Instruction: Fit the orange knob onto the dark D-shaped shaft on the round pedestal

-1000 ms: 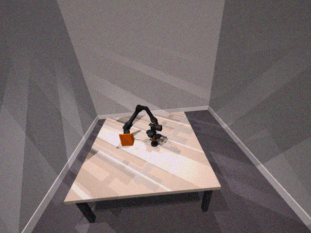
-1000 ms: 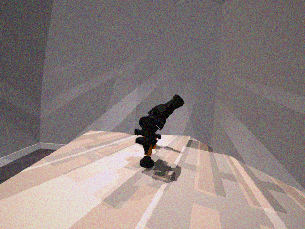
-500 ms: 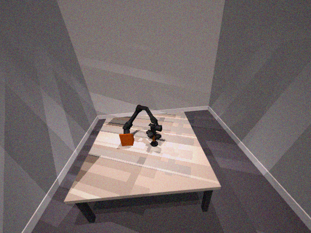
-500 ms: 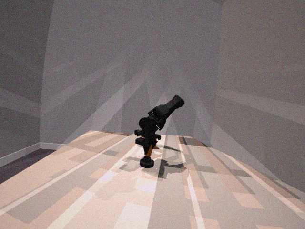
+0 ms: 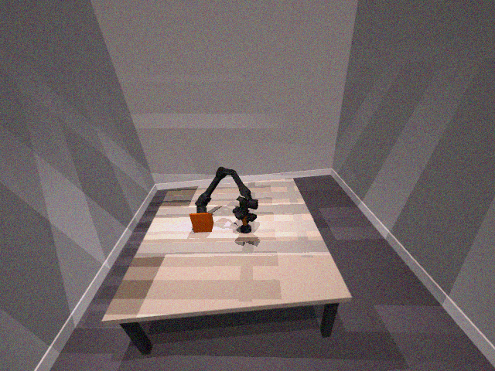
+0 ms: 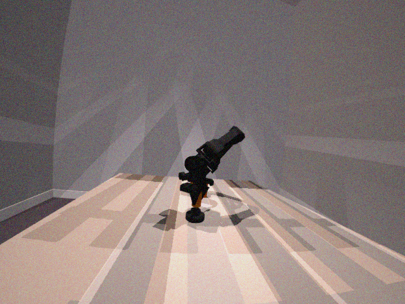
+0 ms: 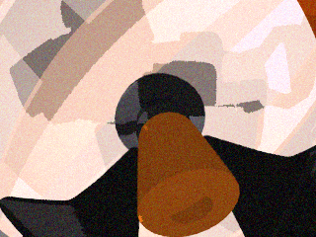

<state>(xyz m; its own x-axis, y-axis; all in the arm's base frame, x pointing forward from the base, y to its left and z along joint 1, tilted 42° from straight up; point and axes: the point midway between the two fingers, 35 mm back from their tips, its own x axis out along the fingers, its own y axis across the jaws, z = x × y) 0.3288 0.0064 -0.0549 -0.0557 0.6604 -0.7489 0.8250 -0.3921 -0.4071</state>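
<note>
The orange knob lies 20 mm above my gripper tip. The rest, counted from my gripper tip: pedestal (40 mm below).
</note>
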